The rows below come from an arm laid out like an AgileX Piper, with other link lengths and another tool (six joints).
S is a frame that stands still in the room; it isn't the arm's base.
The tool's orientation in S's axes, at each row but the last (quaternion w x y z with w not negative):
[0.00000 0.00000 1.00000 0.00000]
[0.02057 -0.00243 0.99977 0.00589]
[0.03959 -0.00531 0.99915 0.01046]
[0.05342 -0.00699 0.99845 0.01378]
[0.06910 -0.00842 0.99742 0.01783]
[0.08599 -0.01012 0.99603 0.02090]
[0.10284 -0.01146 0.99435 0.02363]
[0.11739 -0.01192 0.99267 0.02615]
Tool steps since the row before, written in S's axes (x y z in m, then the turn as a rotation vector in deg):
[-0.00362 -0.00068 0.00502 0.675 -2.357 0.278]
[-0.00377 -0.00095 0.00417 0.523 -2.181 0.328]
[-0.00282 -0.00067 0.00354 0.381 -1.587 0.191]
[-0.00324 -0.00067 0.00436 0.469 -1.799 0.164]
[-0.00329 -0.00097 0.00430 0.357 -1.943 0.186]
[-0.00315 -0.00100 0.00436 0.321 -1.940 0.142]
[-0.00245 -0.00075 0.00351 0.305 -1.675 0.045]
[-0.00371 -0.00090 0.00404 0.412 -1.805 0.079]
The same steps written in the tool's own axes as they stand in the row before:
[0.00362 -0.00068 -0.00502 -0.675 -2.357 -0.278]
[0.00360 -0.00088 -0.00433 -0.526 -2.180 -0.332]
[0.00254 -0.00057 -0.00377 -0.379 -1.587 -0.194]
[0.00276 -0.00050 -0.00470 -0.461 -1.801 -0.164]
[0.00268 -0.00076 -0.00474 -0.351 -1.942 -0.206]
[0.00237 -0.00075 -0.00487 -0.308 -1.940 -0.169]
[0.00169 -0.00052 -0.00397 -0.278 -1.679 -0.064]
[0.00268 -0.00059 -0.00483 -0.387 -1.810 -0.080]

